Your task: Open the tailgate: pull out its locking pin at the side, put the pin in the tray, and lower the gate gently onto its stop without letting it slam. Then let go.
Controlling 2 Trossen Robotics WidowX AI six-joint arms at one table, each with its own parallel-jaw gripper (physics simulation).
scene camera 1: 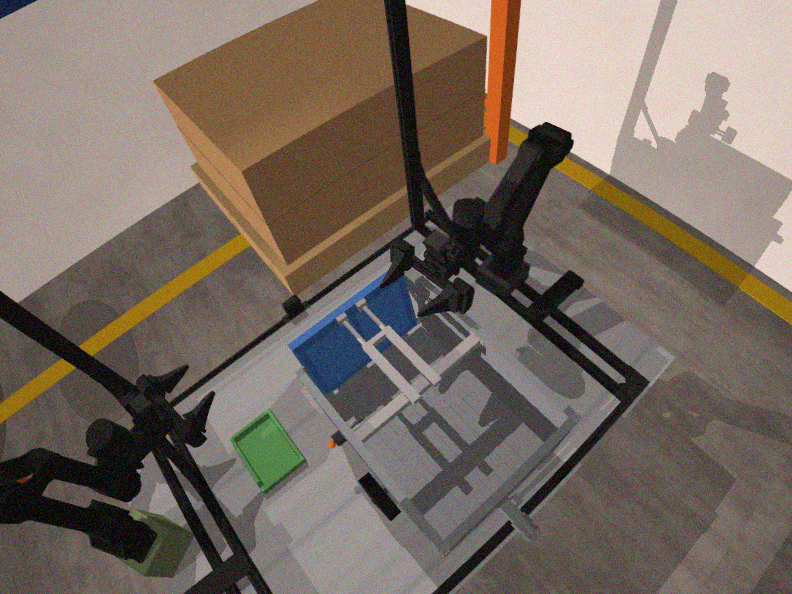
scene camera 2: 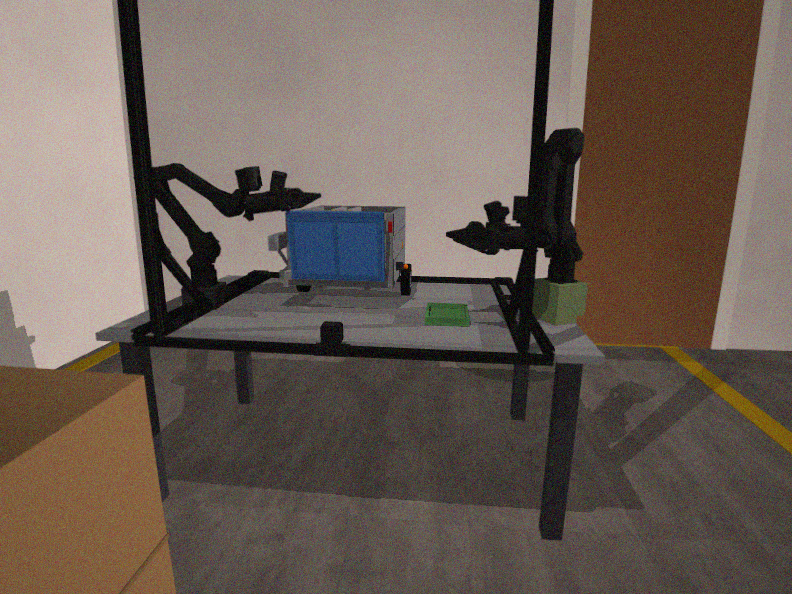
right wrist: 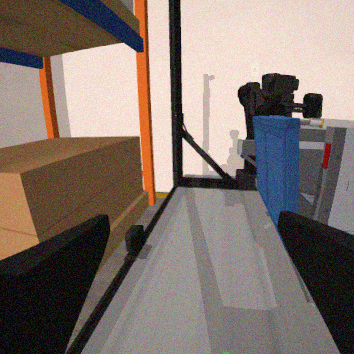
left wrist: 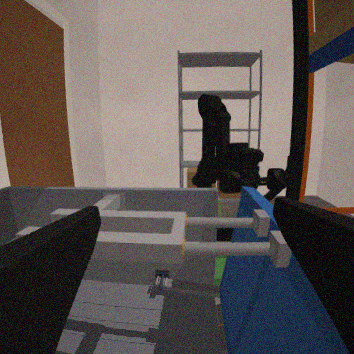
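Where they show: left gripper, fingertip midpoint: (scene camera 1: 398, 300) (scene camera 2: 318, 195) (right wrist: 301, 97) (left wrist: 187, 210); right gripper, fingertip midpoint: (scene camera 1: 200, 378) (scene camera 2: 449, 236) (right wrist: 194, 221) (left wrist: 268, 186); left arm's base at its link origin: (scene camera 1: 503, 266) (scene camera 2: 204, 285) (right wrist: 250, 171); right arm's base at its link origin: (scene camera 1: 138, 541) (scene camera 2: 560, 280).
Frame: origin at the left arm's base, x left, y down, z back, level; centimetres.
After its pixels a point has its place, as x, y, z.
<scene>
The blue tailgate (scene camera 1: 339, 361) @(-7.2, -10.7, -47.9) (scene camera 2: 335, 246) @(-8.5, -13.0, -41.0) (left wrist: 270, 310) @(-6.9, -16.2, -38.0) (right wrist: 277, 170) @(-9.4, -14.4, -49.4) stands upright at the end of the grey truck bed (scene camera 1: 446, 542) @(32.0, -21.8, -59.3) (scene camera 2: 397, 246) @(7.7, -10.9, -58.1). An orange-tipped pin (scene camera 1: 332, 443) @(2.8, -6.3, -60.4) (scene camera 2: 405, 266) @(2.1, -5.7, -60.5) shows at the bed's side, beside a small black part. The green tray (scene camera 1: 268, 450) @(-11.2, 5.5, -71.8) (scene camera 2: 447, 313) @(-9.9, 5.5, -72.2) lies on the table near that side, and no pin shows in it. My left gripper (scene camera 1: 401, 299) @(0.1, -26.5, -35.4) (scene camera 2: 319, 196) @(0.1, -26.5, -35.4) (left wrist: 187, 210) @(0.1, -26.5, -35.4) is open and empty, near the gate's upper edge. My right gripper (scene camera 1: 199, 380) @(-22.2, -17.6, -70.6) (scene camera 2: 448, 234) @(-22.2, -17.6, -70.6) (right wrist: 194, 221) @(-22.2, -17.6, -70.6) is open and empty, above the table beyond the tray.
A pale frame (scene camera 1: 390, 367) @(6.4, -22.6, -44.7) (left wrist: 142, 250) @(3.2, -21.9, -39.1) spans the bed; its two rods reach toward the gate. A black frame borders the table (scene camera 1: 319, 543) @(12.1, 6.3, -76.8), with a black block (scene camera 1: 293, 306) @(-34.3, 1.6, -43.4) (scene camera 2: 331, 333) @(-36.8, 2.8, -43.2) (right wrist: 134, 239) @(-34.7, 1.9, -45.6). A green block (scene camera 1: 169, 546) @(-7.7, -1.2, -99.5) (scene camera 2: 562, 301) @(-17.7, -0.2, -101.7) lies beneath the right arm. Large cartons (scene camera 1: 339, 191) stand beyond the table.
</scene>
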